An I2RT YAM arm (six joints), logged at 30 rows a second.
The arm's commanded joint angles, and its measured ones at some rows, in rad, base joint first. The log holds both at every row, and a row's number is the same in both.
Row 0, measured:
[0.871 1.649 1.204 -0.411 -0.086 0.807]
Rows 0 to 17, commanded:
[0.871 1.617 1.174 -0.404 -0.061 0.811]
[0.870 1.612 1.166 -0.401 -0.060 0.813]
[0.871 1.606 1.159 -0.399 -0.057 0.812]
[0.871 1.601 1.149 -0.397 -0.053 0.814]
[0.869 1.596 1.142 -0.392 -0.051 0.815]
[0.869 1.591 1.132 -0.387 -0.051 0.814]
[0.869 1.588 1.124 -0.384 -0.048 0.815]
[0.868 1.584 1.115 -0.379 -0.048 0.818]
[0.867 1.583 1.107 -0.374 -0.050 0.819]
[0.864 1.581 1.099 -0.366 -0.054 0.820]
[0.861 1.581 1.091 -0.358 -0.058 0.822]
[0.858 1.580 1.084 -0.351 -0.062 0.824]
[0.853 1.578 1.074 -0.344 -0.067 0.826]
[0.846 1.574 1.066 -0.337 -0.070 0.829]
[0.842 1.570 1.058 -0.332 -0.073 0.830]
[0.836 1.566 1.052 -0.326 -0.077 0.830]
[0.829 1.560 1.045 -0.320 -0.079 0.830]
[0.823 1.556 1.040 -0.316 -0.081 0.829]
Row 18, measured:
[0.838 1.598 1.055 -0.345 -0.076 0.822]
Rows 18 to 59, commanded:
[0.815 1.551 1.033 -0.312 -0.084 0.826]
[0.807 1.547 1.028 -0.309 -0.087 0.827]
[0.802 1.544 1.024 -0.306 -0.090 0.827]
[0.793 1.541 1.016 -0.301 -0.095 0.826]
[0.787 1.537 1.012 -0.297 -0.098 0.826]
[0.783 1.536 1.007 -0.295 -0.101 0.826]
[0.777 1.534 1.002 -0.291 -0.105 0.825]
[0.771 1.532 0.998 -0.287 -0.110 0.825]
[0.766 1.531 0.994 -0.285 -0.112 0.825]
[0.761 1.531 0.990 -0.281 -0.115 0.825]
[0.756 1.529 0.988 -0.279 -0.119 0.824]
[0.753 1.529 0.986 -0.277 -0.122 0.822]
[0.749 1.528 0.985 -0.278 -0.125 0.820]
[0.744 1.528 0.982 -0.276 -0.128 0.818]
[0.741 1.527 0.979 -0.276 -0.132 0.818]
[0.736 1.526 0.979 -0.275 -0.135 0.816]
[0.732 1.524 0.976 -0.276 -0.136 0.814]
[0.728 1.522 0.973 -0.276 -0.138 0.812]
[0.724 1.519 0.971 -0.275 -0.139 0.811]
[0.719 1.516 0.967 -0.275 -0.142 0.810]
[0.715 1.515 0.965 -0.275 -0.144 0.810]
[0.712 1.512 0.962 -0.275 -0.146 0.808]
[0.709 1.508 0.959 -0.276 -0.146 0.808]
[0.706 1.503 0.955 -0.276 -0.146 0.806]
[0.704 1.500 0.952 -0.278 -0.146 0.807]
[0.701 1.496 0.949 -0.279 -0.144 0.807]
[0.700 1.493 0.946 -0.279 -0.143 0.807]
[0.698 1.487 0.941 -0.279 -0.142 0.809]
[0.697 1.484 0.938 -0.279 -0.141 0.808]
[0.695 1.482 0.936 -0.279 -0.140 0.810]
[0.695 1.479 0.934 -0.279 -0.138 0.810]
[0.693 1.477 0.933 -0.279 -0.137 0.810]
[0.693 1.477 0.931 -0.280 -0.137 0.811]
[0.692 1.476 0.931 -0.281 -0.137 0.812]
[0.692 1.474 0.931 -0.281 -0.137 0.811]
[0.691 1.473 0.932 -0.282 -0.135 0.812]
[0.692 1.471 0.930 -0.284 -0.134 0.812]
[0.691 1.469 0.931 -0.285 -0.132 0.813]
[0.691 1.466 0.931 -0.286 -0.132 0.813]
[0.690 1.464 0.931 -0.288 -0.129 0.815]
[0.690 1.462 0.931 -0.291 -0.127 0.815]
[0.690 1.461 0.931 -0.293 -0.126 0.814]
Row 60, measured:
[0.696 1.501 0.940 -0.285 -0.139 0.818]
